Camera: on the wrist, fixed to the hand. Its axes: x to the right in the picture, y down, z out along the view.
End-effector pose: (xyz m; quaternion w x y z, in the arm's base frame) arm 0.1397 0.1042 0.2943 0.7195 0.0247 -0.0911 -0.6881
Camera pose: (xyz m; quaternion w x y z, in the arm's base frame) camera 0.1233 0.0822 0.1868 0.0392 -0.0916 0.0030 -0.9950
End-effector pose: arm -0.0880 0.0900 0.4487 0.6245 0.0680 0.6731 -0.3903
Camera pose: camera -0.1929 0.1259 0.4454 0.2439 -0.5415 0.5355 -0.6004
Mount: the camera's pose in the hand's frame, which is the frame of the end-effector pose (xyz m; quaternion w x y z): 0.0108 -0.0346 -0.1048 0.7103 -0.1596 -0.0819 -0.6806
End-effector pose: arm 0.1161 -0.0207 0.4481 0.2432 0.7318 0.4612 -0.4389
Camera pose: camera 0.1312 0.0798 0.4925 0.0286 0.1311 0.8758 -0.4636
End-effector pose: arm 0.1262 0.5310 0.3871 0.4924 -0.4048 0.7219 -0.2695
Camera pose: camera 0.0379 0.5026 0.4478 0.1608 -0.8795 0.2399 -0.3782
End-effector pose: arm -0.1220 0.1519 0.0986 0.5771 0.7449 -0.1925 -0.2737
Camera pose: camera -0.0486 0.2334 0.0825 0.3268 0.5456 0.3667 -0.6790
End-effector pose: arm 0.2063 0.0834 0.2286 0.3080 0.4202 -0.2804 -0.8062
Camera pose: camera 0.2814 0.0778 0.1472 0.2858 -0.3741 -0.1903 0.8615
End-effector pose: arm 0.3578 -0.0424 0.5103 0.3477 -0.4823 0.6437 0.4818
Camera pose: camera 0.3895 -0.1481 0.5214 0.5507 -0.7967 0.0236 0.2478
